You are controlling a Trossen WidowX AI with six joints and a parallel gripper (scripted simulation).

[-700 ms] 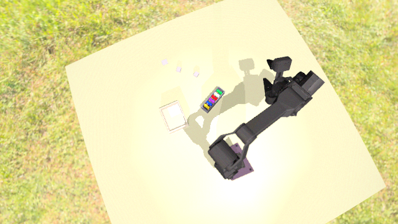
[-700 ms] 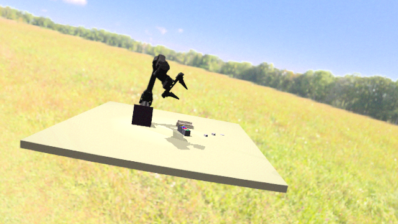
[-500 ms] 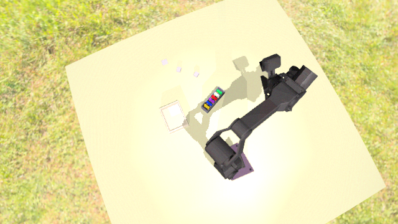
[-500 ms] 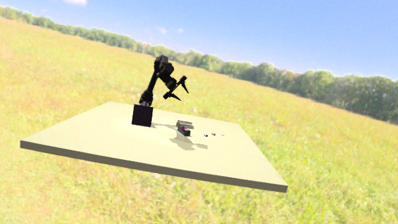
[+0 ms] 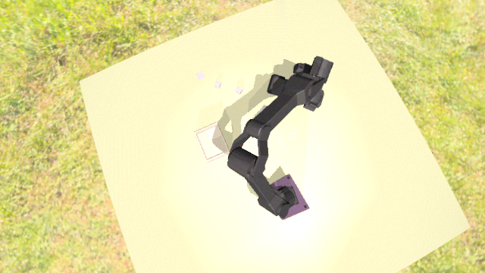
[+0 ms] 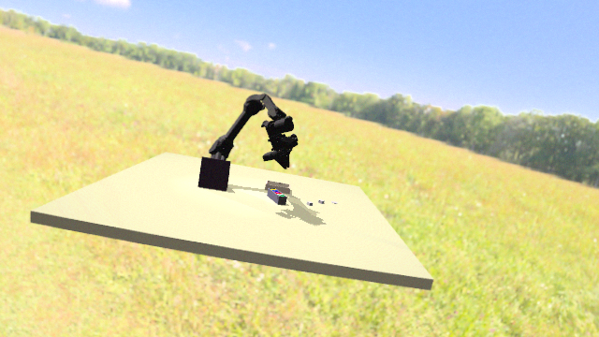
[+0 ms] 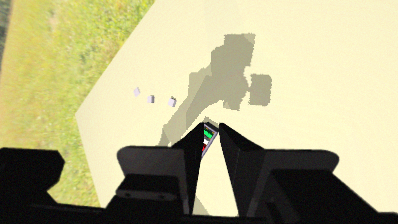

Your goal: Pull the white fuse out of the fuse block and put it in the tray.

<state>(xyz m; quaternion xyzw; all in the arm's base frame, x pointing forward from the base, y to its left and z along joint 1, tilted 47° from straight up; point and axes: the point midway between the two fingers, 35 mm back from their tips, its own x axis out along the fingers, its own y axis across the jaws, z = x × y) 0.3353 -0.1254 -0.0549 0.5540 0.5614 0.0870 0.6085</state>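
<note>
Now: gripper tip 20 mm past the white fuse, 80 mm to the right of it and 160 mm above it. The rest, counted from my gripper tip: shallow beige tray: 40 mm behind, 320 mm to the left, 180 mm below.
</note>
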